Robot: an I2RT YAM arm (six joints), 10 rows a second.
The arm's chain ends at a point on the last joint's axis. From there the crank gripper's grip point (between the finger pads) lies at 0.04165 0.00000 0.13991 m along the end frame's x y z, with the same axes.
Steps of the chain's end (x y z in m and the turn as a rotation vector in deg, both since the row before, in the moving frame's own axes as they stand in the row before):
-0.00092, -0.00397, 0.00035, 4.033, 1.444, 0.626
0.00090, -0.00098, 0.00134, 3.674, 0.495, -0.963
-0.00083, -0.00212, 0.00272, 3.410, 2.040, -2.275
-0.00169, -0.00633, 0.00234, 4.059, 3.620, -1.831
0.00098, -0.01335, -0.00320, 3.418, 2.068, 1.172
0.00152, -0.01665, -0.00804, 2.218, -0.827, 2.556
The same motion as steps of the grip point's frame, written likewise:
0.00264, -0.01330, -0.00107, 4.033, 1.444, 0.626
0.00203, -0.01064, 0.00067, 3.674, 0.495, -0.963
0.00392, -0.01214, 0.00085, 3.410, 2.040, -2.275
0.00687, -0.01760, -0.00096, 4.059, 3.620, -1.831
0.00607, -0.02074, -0.00502, 3.418, 2.068, 1.172
-0.00042, -0.02026, -0.00752, 2.218, -0.827, 2.556

